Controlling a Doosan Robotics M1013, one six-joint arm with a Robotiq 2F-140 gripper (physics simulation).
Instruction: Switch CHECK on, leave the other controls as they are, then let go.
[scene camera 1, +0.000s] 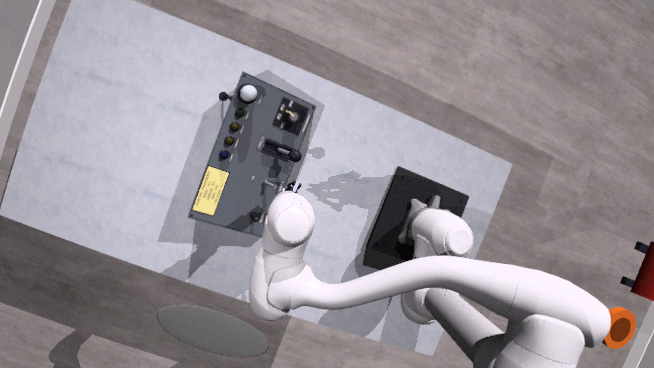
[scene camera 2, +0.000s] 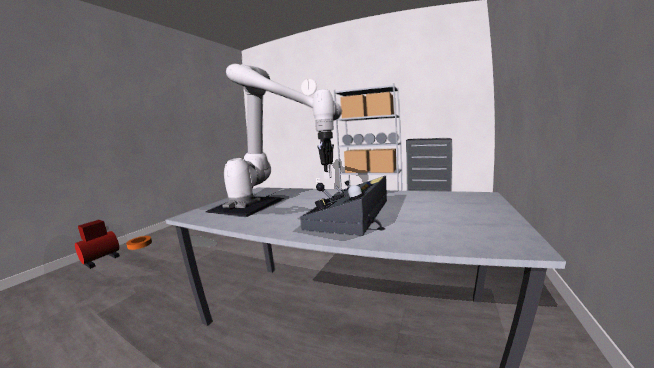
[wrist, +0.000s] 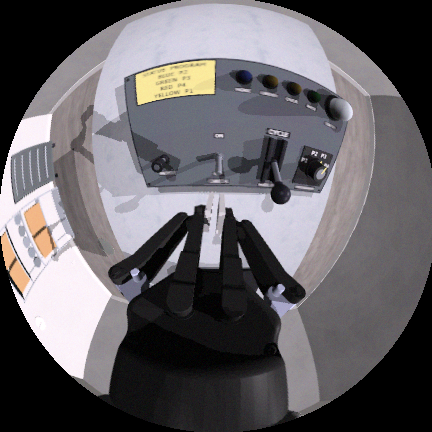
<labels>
same spot on dark grey sloped console: (scene camera 1: 232, 188) = (scene camera 2: 363, 185)
</labels>
